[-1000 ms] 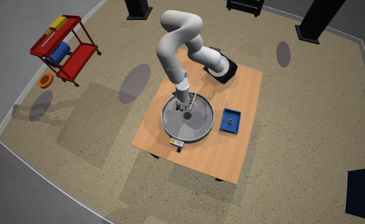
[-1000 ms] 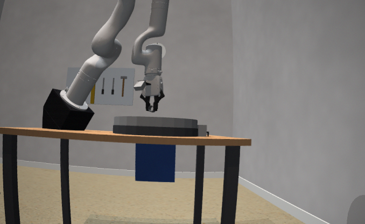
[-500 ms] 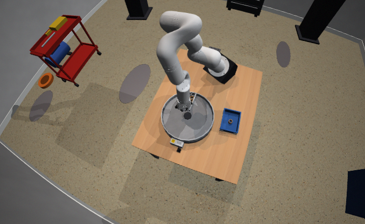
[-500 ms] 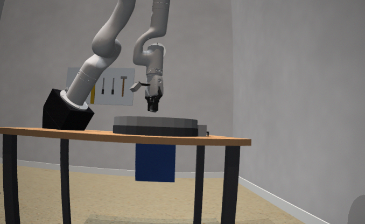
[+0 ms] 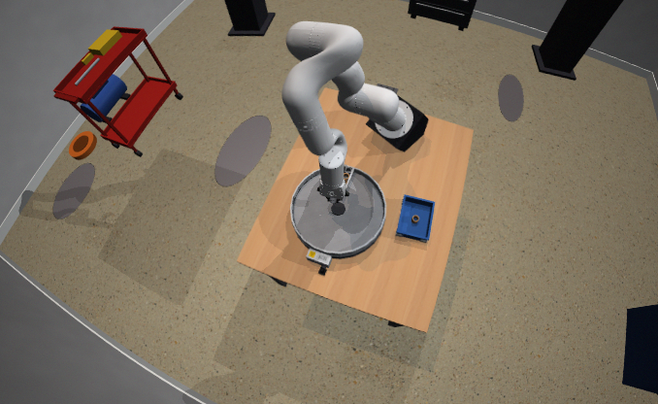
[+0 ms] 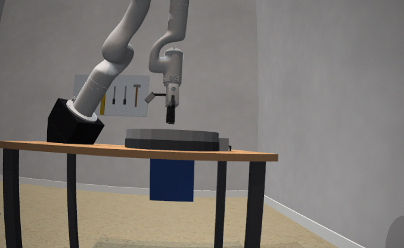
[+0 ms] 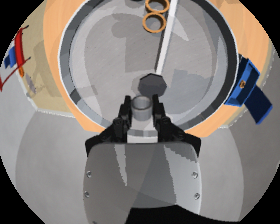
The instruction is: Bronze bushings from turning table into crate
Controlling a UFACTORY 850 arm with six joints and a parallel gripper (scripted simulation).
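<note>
Now: hand 1 cm short of the grey turning table, 2 cm to the right of it and 9 cm above it. Round my hand: blue crate: 1 cm behind, 37 cm to the left, 12 cm below.
</note>
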